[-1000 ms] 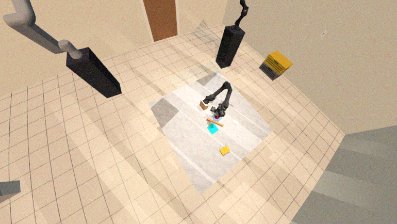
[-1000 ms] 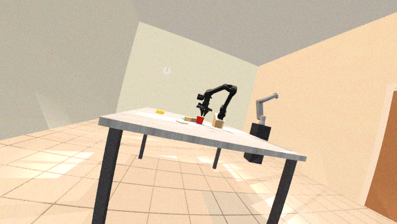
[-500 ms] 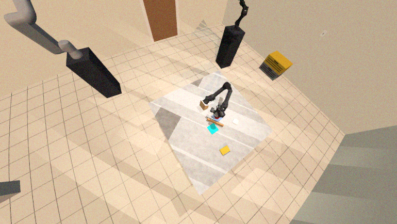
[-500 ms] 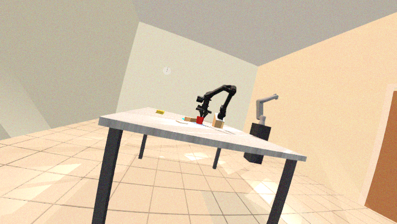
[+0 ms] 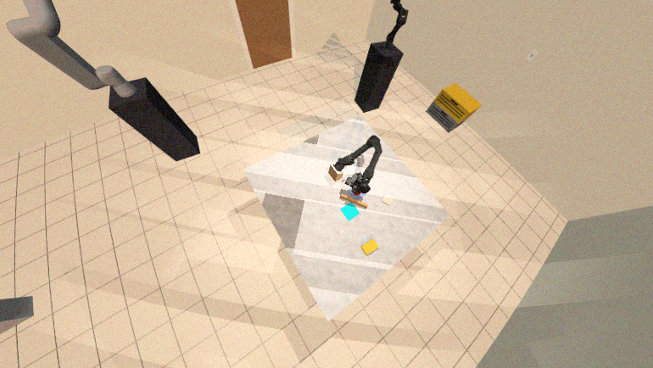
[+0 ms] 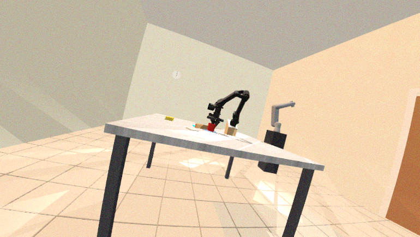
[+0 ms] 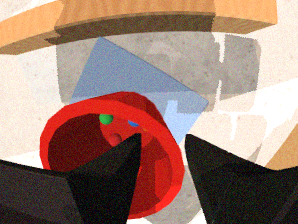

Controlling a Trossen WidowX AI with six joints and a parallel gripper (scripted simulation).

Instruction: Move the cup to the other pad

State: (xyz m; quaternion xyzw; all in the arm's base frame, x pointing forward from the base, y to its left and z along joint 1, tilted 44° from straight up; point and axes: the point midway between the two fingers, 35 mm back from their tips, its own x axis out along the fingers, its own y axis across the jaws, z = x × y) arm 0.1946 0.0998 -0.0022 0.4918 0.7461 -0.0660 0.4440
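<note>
Right now the red cup is 2 cm ahead of my gripper tip and 2 cm to the left of it. From my gripper tip the other things lie so: cyan pad (14 cm ahead, 11 cm to the right, 5 cm below); wooden bar (8 cm ahead, 5 cm to the right, 3 cm below); light blue pad (3 cm ahead, 2 cm to the left, 5 cm below).
</note>
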